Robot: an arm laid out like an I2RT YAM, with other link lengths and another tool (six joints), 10 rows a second.
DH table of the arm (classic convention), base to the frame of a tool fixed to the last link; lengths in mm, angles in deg. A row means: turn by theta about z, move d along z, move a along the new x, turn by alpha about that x. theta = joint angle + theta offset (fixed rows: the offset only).
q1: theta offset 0; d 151.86; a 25.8; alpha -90
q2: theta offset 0; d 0; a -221.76; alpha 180
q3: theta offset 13.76; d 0; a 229.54; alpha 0
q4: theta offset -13.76; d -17.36; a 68.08; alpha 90
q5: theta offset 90; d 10.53; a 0; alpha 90
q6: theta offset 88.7; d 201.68; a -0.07; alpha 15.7
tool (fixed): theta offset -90; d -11.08; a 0; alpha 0
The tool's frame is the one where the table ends.
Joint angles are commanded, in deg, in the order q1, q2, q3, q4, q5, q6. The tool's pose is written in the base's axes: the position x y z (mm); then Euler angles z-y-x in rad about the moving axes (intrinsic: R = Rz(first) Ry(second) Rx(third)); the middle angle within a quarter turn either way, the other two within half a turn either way. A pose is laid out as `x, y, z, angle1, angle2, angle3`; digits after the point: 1 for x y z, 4 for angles.
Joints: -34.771 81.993 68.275 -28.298 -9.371 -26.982
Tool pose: 363.3, -190.0, 191.4, -1.9441, -0.4392, -2.2471
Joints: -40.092 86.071 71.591 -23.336 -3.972 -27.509
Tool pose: 355.7, -256.0, 202.3, -2.1350, -0.5192, -2.1787
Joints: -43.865 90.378 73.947 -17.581 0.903 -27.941
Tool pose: 346.8, -309.7, 208.1, -2.3031, -0.5806, -2.1065
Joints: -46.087 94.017 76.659 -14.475 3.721 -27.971
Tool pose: 341.2, -343.4, 212.0, -2.4086, -0.6078, -2.0606
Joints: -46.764 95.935 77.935 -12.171 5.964 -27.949
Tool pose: 339.2, -360.5, 215.3, -2.4756, -0.6258, -2.0236
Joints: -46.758 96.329 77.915 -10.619 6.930 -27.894
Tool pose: 339.5, -365.5, 218.0, -2.5056, -0.6312, -1.9981
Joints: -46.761 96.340 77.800 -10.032 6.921 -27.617
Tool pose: 340.3, -366.3, 219.3, -2.5137, -0.6259, -1.9882
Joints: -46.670 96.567 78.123 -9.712 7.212 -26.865
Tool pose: 341.4, -367.7, 221.2, -2.5282, -0.6158, -1.9788
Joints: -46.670 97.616 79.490 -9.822 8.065 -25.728
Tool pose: 342.3, -372.8, 223.0, -2.5538, -0.6046, -1.9732
